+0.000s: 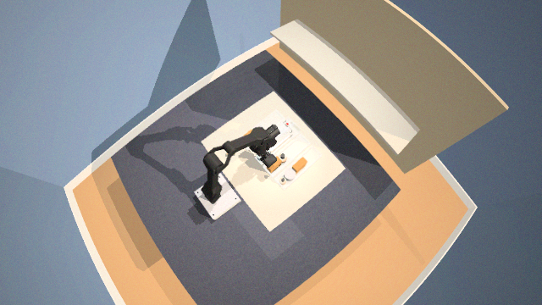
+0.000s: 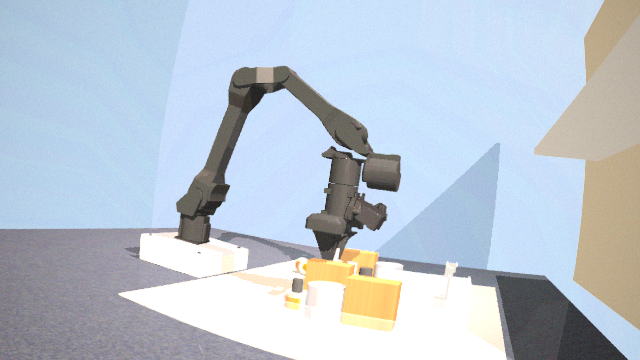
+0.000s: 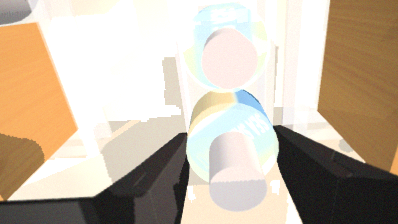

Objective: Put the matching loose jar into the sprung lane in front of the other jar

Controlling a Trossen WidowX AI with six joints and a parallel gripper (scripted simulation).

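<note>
Right now my gripper tip is 150 mm short of the pale lane and 30 mm above it. Round my gripper tip: shelf unit (500 mm ahead, 120 mm to the right, 320 mm above).
</note>
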